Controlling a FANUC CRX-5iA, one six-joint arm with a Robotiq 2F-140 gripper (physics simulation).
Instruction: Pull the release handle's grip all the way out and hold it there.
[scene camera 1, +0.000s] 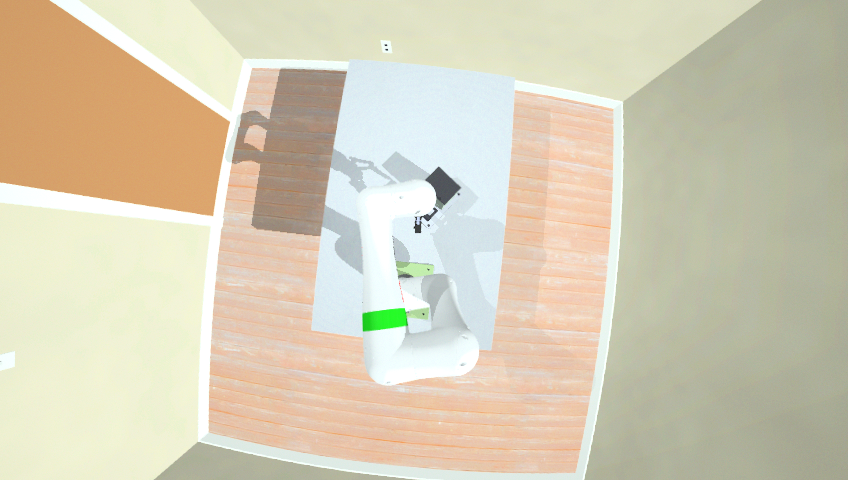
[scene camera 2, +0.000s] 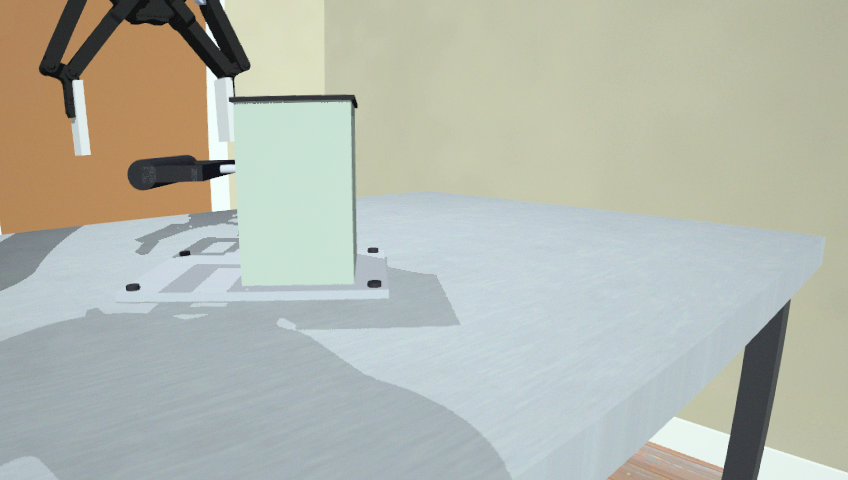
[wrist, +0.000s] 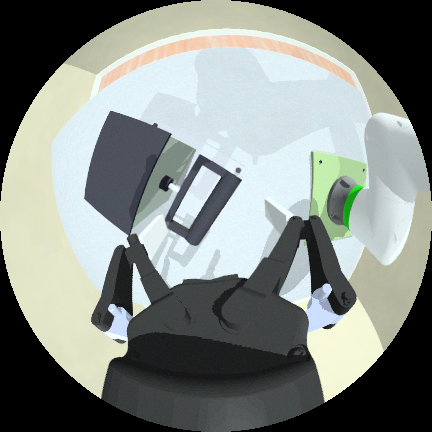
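The release handle's grip is a dark rectangular loop with a thick outer bar. A short white rod joins it to the side of a pale green box with a dark lid. My gripper is open, with nothing between its fingers. In scene camera 2 its pale fingertips hang above the grip's level, one out to the left and one near the box. In the wrist view the grip shows between the fingertips. The arm partly hides the handle area in scene camera 1.
The box stands on a pale base plate with dark bolts, on the grey-blue table. The arm's green mounting plate lies nearer the arm's base. Walls surround the table on several sides.
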